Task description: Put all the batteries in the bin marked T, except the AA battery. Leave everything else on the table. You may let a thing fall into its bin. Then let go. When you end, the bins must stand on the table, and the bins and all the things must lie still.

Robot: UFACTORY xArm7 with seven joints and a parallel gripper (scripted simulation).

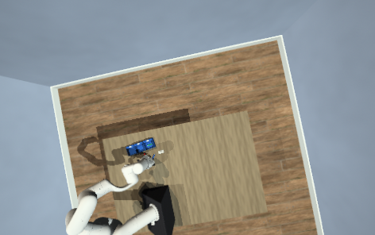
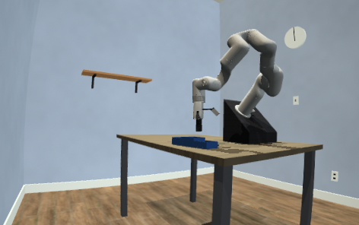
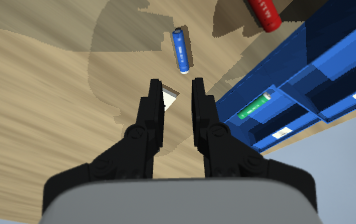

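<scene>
The small blue battery lies 9 cm below my hand. Also, from my hand: red battery: 9 cm below, 8 cm to the left, 2 cm ahead; then small green battery: 11 cm ahead, 8 cm below, 2 cm to the left; then white domino: 9 cm below, 7 cm to the right, 3 cm ahead.
</scene>
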